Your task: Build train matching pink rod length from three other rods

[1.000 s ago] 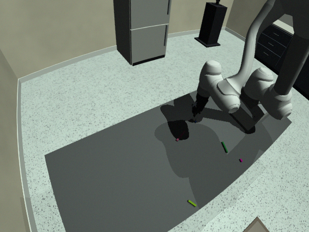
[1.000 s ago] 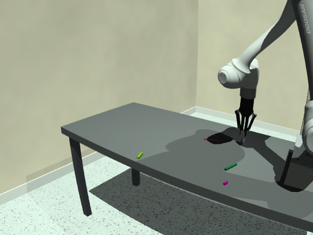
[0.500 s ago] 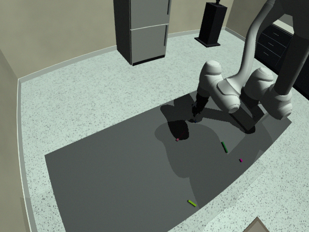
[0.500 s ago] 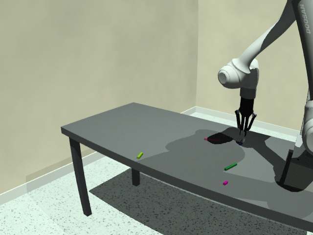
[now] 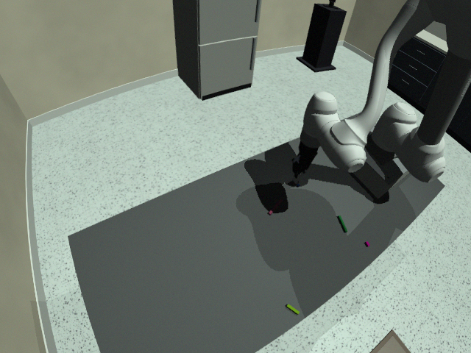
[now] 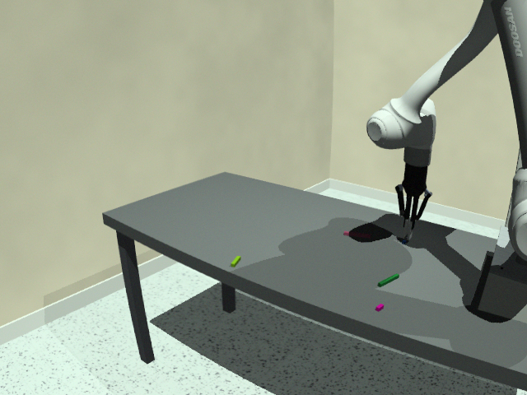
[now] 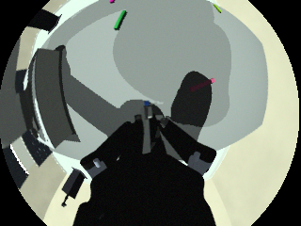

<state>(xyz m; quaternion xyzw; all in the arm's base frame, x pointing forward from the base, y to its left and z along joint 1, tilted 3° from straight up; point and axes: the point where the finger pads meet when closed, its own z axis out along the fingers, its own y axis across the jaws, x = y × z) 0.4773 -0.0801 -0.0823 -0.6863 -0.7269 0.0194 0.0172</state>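
Right now the grey rod is 30 mm below my hand. The rest, counted from my hand: blue rod 20 mm to the left, 40 mm below; then pink rod 160 mm ahead, 70 mm to the left, 40 mm below; then green rod 60 mm behind, 280 mm to the left, 40 mm below.
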